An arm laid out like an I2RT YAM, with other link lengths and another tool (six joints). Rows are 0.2 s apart.
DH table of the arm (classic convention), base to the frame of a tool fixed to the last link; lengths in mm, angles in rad. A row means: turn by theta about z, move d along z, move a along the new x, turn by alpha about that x. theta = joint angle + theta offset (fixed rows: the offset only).
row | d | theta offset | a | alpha
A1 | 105.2 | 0 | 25 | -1.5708
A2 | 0 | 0 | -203.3 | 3.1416
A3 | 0 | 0.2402 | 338 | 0
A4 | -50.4 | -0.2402 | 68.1 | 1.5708
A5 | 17.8 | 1.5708 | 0 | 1.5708
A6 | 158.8 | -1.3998 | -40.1 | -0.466
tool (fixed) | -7.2 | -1.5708 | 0 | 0
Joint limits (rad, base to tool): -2.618..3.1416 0..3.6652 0..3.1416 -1.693..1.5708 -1.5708..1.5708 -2.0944..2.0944
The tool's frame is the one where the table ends.
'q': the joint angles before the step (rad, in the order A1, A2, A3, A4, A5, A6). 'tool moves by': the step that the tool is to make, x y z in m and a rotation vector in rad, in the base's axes. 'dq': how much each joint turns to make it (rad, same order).
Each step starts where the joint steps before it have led.
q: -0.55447, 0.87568, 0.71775, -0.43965, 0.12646, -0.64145
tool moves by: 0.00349, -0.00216, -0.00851, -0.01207, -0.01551, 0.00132
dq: 0.00037, 0.00037, -0.03397, 0.05417, 0.00037, -0.00229
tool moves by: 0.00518, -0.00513, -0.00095, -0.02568, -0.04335, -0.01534
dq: -0.00035, -0.00455, -0.02857, 0.07323, 0.01224, 0.00879
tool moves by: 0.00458, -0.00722, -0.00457, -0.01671, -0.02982, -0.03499
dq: -0.00002, 0.02436, -0.01417, 0.06982, 0.02974, 0.01868
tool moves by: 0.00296, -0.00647, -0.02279, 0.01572, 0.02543, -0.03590
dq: -0.00001, 0.08395, 0.00117, 0.04959, 0.03127, 0.01792
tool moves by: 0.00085, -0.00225, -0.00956, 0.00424, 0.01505, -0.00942
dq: 0.00000, 0.03514, 0.00156, 0.01832, 0.01030, 0.00114
